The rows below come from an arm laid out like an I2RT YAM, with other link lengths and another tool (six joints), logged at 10 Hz.
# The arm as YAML. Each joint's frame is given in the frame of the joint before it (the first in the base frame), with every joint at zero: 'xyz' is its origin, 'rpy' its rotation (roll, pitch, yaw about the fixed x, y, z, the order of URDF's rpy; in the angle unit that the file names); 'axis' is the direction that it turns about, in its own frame. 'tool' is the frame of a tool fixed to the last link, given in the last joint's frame.
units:
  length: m
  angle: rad
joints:
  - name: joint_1
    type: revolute
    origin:
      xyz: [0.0, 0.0, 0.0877]
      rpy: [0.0, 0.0, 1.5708]
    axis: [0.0, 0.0, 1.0]
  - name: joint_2
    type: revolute
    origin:
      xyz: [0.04, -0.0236, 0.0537]
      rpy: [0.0, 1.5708, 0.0]
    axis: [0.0, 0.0, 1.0]
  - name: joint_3
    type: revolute
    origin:
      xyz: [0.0, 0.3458, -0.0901]
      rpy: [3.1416, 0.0, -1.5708]
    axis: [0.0, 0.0, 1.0]
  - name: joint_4
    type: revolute
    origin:
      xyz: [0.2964, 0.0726, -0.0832]
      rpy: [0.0, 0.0, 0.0]
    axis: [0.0, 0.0, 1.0]
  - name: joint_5
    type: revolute
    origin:
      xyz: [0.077, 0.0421, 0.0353]
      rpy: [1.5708, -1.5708, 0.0]
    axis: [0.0, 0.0, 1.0]
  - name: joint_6
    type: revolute
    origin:
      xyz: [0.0, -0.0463, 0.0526]
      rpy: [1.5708, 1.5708, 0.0]
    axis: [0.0, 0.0, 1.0]
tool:
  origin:
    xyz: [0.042, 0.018, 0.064]
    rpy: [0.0, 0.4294, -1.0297]
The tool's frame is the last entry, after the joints.
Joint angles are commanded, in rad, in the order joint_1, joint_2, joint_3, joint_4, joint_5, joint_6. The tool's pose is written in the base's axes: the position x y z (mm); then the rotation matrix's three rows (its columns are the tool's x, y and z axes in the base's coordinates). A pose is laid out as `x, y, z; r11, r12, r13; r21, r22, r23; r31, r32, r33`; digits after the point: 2 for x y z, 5 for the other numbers.
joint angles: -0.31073, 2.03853, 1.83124, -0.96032, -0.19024, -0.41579
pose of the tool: 567.17, -162.03, 303.55; 0.12984, 0.84020, 0.52650; 0.80599, -0.39871, 0.43750; 0.57751, 0.36755, -0.72897
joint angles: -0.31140, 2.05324, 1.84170, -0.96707, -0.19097, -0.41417
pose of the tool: 569.76, -163.27, 298.78; 0.13734, 0.84322, 0.51973; 0.80303, -0.40197, 0.43996; 0.57990, 0.35694, -0.73233
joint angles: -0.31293, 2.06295, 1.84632, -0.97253, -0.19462, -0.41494
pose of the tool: 570.88, -164.13, 294.65; 0.14210, 0.84659, 0.51293; 0.79953, -0.40367, 0.44474; 0.58357, 0.34691, -0.73424
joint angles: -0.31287, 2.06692, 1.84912, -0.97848, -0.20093, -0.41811
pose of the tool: 571.17, -163.32, 293.08; 0.14066, 0.85034, 0.50709; 0.79648, -0.40142, 0.45220; 0.58808, 0.34028, -0.73374
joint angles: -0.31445, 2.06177, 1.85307, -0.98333, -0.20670, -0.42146
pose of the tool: 570.17, -163.17, 297.28; 0.13428, 0.84973, 0.50983; 0.79554, -0.39920, 0.45581; 0.59084, 0.34438, -0.72960
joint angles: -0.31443, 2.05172, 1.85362, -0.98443, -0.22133, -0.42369
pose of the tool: 568.95, -161.00, 303.45; 0.12033, 0.84804, 0.51609; 0.79111, -0.39597, 0.46621; 0.59972, 0.35219, -0.71854
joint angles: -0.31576, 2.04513, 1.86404, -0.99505, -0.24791, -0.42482
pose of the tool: 568.15, -158.52, 311.00; 0.10420, 0.84704, 0.52121; 0.77949, -0.39503, 0.48615; 0.61768, 0.35562, -0.70143
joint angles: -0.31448, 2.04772, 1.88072, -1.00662, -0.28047, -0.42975
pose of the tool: 569.96, -154.45, 316.09; 0.08236, 0.84979, 0.52065; 0.76509, -0.38869, 0.51338; 0.63864, 0.35607, -0.68217
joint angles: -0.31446, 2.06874, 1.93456, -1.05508, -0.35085, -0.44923
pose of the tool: 574.42, -147.28, 323.64; 0.04371, 0.86338, 0.50266; 0.72939, -0.37140, 0.57450; 0.68270, 0.34152, -0.64597
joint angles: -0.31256, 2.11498, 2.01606, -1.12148, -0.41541, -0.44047
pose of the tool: 583.09, -142.40, 325.80; 0.04080, 0.87419, 0.48387; 0.68008, -0.37909, 0.62753; 0.73201, 0.30347, -0.60998
